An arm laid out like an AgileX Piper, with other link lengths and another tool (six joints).
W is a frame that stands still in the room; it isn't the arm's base.
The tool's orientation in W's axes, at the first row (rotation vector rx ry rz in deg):
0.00 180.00 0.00
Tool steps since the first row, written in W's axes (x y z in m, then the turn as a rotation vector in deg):
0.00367 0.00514 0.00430 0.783 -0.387 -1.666
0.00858 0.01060 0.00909 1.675 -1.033 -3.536
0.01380 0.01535 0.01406 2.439 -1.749 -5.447
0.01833 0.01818 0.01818 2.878 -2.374 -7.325
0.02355 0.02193 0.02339 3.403 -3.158 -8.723
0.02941 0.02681 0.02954 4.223 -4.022 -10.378
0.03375 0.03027 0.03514 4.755 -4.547 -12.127
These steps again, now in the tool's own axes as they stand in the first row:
-0.00367 0.00514 -0.00430 -0.783 -0.387 1.666
-0.00858 0.01060 -0.00909 -1.675 -1.033 3.536
-0.01380 0.01535 -0.01406 -2.439 -1.749 5.447
-0.01833 0.01818 -0.01818 -2.878 -2.374 7.325
-0.02355 0.02193 -0.02339 -3.403 -3.158 8.723
-0.02941 0.02681 -0.02954 -4.223 -4.022 10.378
-0.03375 0.03027 -0.03514 -4.755 -4.547 12.127

